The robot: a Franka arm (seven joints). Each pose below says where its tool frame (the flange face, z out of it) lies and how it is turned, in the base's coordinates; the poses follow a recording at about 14 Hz.
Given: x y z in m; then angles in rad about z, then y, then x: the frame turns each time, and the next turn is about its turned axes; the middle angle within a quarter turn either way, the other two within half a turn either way.
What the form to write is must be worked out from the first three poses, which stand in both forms.
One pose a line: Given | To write
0.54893 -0.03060 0.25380 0.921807 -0.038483 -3.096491 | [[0.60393 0.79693 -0.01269 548.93], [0.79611 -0.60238 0.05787 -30.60], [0.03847 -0.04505 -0.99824 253.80], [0 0 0 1]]
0.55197 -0.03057 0.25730 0.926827 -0.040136 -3.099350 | [[0.59989 0.80002 -0.00970 551.97], [0.79907 -0.59848 0.05741 -30.57], [0.04013 -0.04220 -0.99830 257.30], [0 0 0 1]]
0.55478 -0.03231 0.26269 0.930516 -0.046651 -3.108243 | [[0.59677 0.80241 0.00111 554.78], [0.80106 -0.59584 0.05730 -32.31], [0.04663 -0.03331 -0.99836 262.69], [0 0 0 1]]
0.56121 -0.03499 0.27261 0.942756 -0.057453 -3.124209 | [[0.58659 0.80964 0.01967 561.21], [0.80785 -0.58666 0.05667 -34.99], [0.05742 -0.01735 -0.99820 272.61], [0 0 0 1]]
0.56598 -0.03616 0.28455 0.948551 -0.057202 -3.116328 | [[0.58191 0.81315 0.01278 565.98], [0.81124 -0.58150 0.06116 -36.16], [0.05717 -0.02522 -0.99805 284.55], [0 0 0 1]]
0.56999 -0.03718 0.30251 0.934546 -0.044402 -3.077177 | [[0.59360 0.80436 -0.02546 569.99], [0.80354 -0.59065 0.07388 -37.18], [0.04439 -0.06431 -0.99694 302.51], [0 0 0 1]]
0.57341 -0.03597 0.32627 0.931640 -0.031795 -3.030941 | [[0.59622 0.79978 -0.06978 573.41], [0.80219 -0.59005 0.09123 -35.97], [0.03179 -0.11037 -0.99338 326.27], [0 0 0 1]]
